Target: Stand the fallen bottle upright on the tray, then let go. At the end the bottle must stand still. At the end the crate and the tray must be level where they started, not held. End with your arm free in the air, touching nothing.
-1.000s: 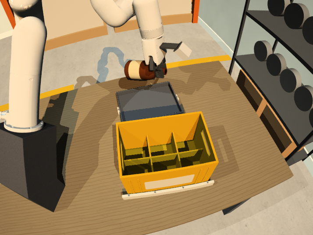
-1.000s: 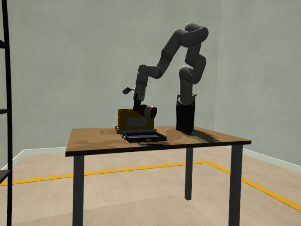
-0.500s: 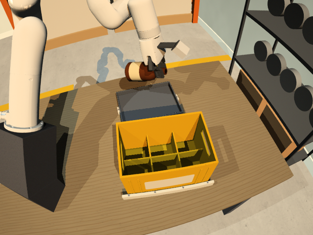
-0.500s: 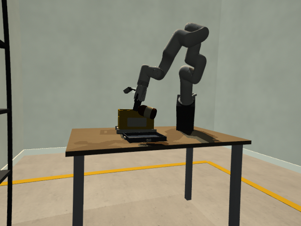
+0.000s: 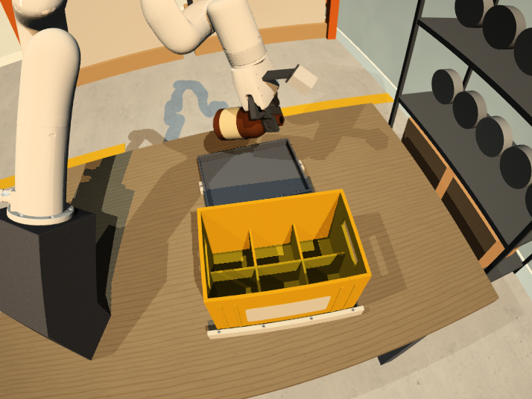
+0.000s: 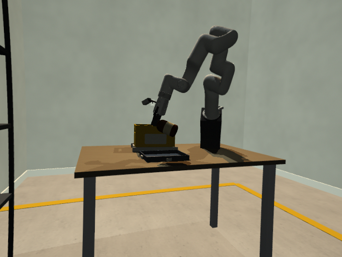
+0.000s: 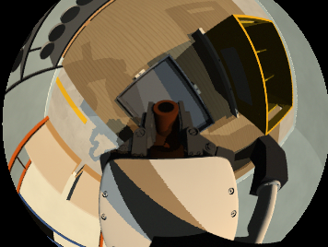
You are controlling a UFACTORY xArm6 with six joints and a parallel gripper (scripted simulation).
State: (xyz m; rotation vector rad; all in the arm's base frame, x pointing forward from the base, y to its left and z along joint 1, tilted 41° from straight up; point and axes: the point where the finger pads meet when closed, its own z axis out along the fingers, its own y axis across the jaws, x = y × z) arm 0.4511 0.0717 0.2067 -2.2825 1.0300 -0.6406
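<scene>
My hand is 40 mm past the brown bottle, 30 mm to the right of it and 20 mm above it. From my hand the other things lie so: dark grey tray: 50 mm behind, 20 mm to the left, 190 mm below; then yellow crate: 60 mm behind, 270 mm to the right, 120 mm below.
</scene>
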